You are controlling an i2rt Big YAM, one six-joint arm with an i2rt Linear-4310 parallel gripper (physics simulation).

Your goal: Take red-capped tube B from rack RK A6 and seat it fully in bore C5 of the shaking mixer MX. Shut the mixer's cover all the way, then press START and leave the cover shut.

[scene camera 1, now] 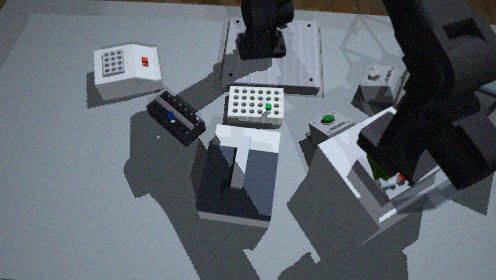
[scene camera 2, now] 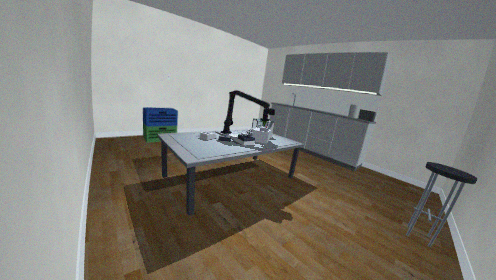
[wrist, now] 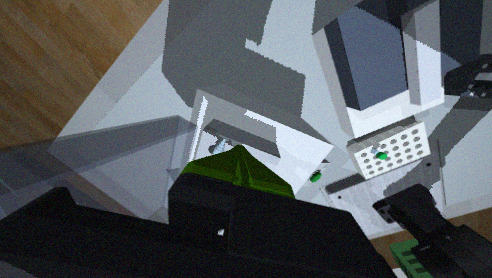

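Where they show: gripper, fingertip midpoint: (scene camera 1: pixel 377 177) (scene camera 2: pixel 263 127) (wrist: pixel 238 150); arm's base at its link origin: (scene camera 1: pixel 261 46) (scene camera 2: pixel 226 132) (wrist: pixel 400 202).
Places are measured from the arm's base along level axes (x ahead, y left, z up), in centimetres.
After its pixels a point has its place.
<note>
The mixer, a white box (scene camera 1: pixel 345 137) @[x 36.3, y 10.0, z 12.0 cm] (wrist: pixel 305 150) @[x 39.1, y 7.4, z 11.9 cm], stands at the right in scene camera 1 with an open recess on top. Its see-through cover (wrist: pixel 110 150) @[x 52.7, y 13.2, z 22.2 cm] stands open to one side. A red-capped tube (scene camera 1: pixel 401 177) @[x 47.2, y 15.3, z 16.7 cm] is inside the recess. Its pale conical body (scene camera 1: pixel 387 184) @[x 48.0, y 12.8, z 16.4 cm] (wrist: pixel 220 145) @[x 48.1, y 12.5, z 16.2 cm] shows sideways, tilted or lying; whether any of it sits in a bore is hidden. My gripper (scene camera 1: pixel 382 175) @[x 46.4, y 11.6, z 16.1 cm] (wrist: pixel 238 150) @[x 46.4, y 11.6, z 16.1 cm] is shut and empty, its green fingertips over the recess beside the tube. The white rack (scene camera 1: pixel 255 121) @[x 22.9, y -4.7, z -0.4 cm] (wrist: pixel 367 174) @[x 16.7, y 2.0, z 1.5 cm] holds a green-capped tube (scene camera 1: pixel 268 107) @[x 22.3, y -1.9, z 3.9 cm] (wrist: pixel 381 156) @[x 22.3, y -1.5, z 3.9 cm].
A small box with a green button (scene camera 1: pixel 328 119) @[x 28.1, y 10.1, z 5.6 cm] (wrist: pixel 315 176) @[x 28.5, y 10.1, z 5.8 cm] stands behind the mixer, and a box with a pale knob (scene camera 1: pixel 374 76) @[x 17.5, y 23.9, z 5.4 cm] farther back. A dark-lidded device (scene camera 1: pixel 262 175) @[x 39.6, y -5.9, z 6.4 cm], a black rack (scene camera 1: pixel 187 136) @[x 26.5, y -20.3, z 1.9 cm] with a blue-capped tube (scene camera 1: pixel 170 116) @[x 22.2, y -23.6, z 4.1 cm] and a white display unit (scene camera 1: pixel 131 80) @[x 10.7, y -32.6, z 3.8 cm] stand leftward.
</note>
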